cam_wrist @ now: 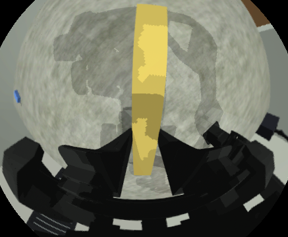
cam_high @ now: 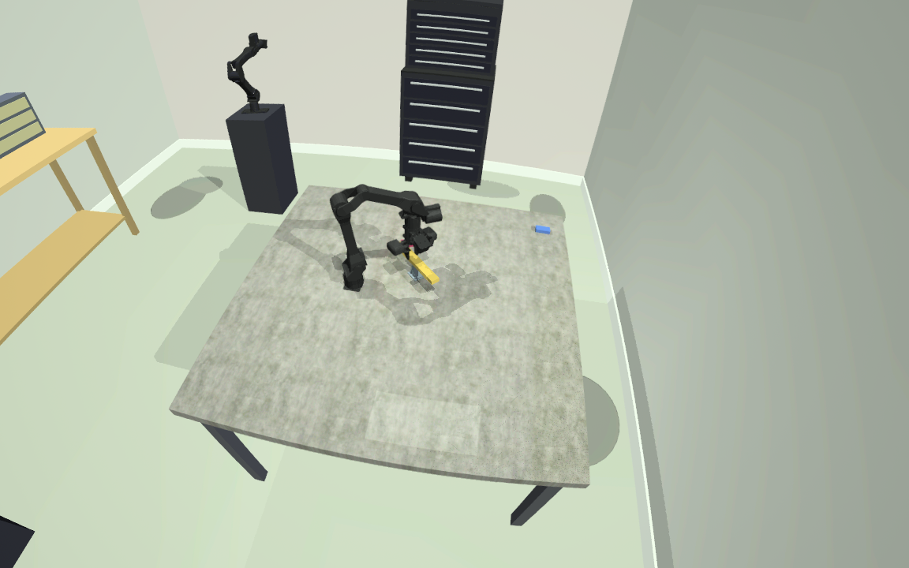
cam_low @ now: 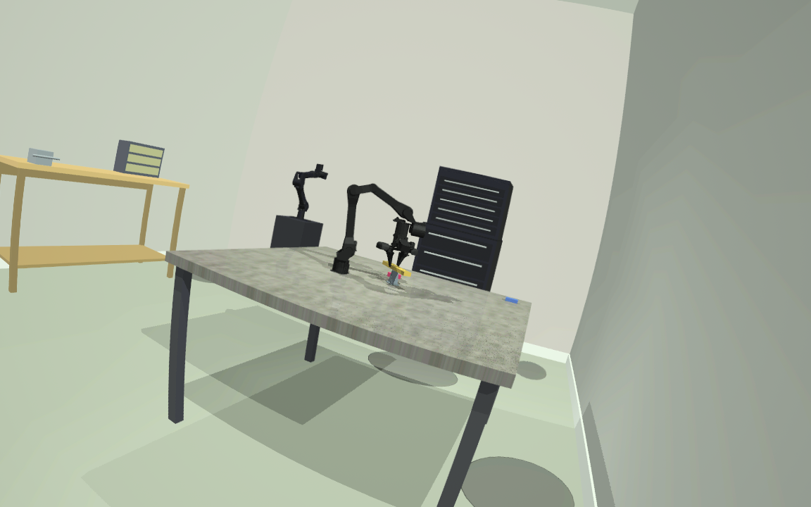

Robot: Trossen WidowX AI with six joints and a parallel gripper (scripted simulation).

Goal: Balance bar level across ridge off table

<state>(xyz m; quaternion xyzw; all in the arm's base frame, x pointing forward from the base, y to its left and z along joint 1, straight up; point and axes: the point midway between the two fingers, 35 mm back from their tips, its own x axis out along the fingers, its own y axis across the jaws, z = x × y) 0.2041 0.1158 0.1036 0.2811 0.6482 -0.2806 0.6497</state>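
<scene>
My gripper tip is 2 cm to the left of the yellow bar and 2 cm short of it. The rest, counted from my gripper tip: small blue block (54 cm ahead, 38 cm to the left, 6 cm below); then small pink piece (16 cm to the left, 6 cm below, 4 cm behind).
</scene>
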